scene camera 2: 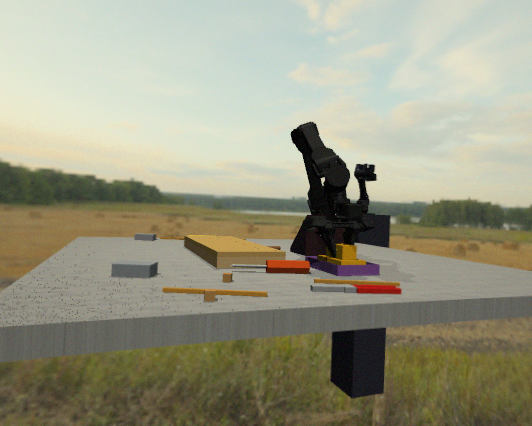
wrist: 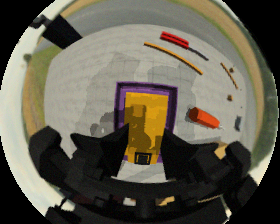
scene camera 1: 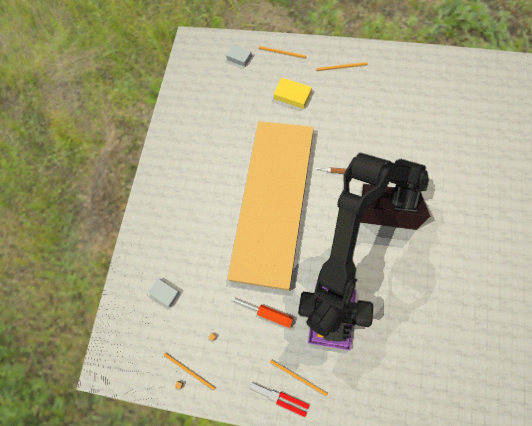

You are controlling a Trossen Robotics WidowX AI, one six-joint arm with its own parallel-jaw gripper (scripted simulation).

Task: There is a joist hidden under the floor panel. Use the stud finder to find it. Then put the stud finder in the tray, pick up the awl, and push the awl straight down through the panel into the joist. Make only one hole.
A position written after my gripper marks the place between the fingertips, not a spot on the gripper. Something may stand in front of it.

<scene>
I see my gripper (scene camera 2: 342, 257), a yellow stud finder (wrist: 146, 113) and a purple tray (scene camera 2: 370, 268).
My gripper shows as well in the wrist view (wrist: 144, 125) and in scene camera 1 (scene camera 1: 332, 319). The purple tray also shows in the wrist view (wrist: 122, 87).
</scene>
